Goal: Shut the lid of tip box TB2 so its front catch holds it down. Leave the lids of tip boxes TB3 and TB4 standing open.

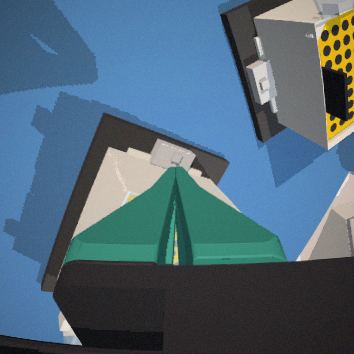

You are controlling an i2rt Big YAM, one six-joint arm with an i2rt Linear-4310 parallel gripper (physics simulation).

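Frame: origin at the arm's base, x ahead, y left, z up, level; centimetres.
Seen in the pictures: gripper, fingertip midpoint: (175, 177).
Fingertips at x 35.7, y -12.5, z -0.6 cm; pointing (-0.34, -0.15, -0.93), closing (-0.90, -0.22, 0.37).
Note:
Offsets run from my fingertips to a thing's top centre. "spot": to the spot under its first point.
My gripper (175, 177) is shut and empty, its green fingertips together over the front part of a pale tip box {dy +8.3, dx -1.6, dz +1.1 cm} (97, 195), next to the box's front catch {spot: dy +0.9, dx -2.1, dz -5.0 cm} (173, 152). The box sits on a dark base {spot: dy +5.5, dx +3.9, dz -5.9 cm} (75, 205). A corner of yellow rack {spot: dy +1.1, dx +2.0, dz +0.0 cm} (131, 198) shows beside the left finger. The fingers hide most of the box top, so I cannot tell how its lid stands or whether the catch holds it. No label is readable, so I cannot tell whether this is TB2. Whether the gripper touches the box is unclear.
Another tip box {spot: dy -5.8, dx -8.1, dz -2.6 cm} (297, 75) stands at the upper right, with its catch {spot: dy -4.6, dx -7.3, dz -4.8 cm} (261, 83), a yellow rack and a black block {spot: dy -5.5, dx -8.7, dz +0.1 cm} (335, 93). Part of a pale object (332, 230) shows at the right edge. A clear, pale part {spot: dy +10.9, dx +4.8, dz +0.2 cm} (70, 330) shows at the lower left. Shadows lie on the blue surface.

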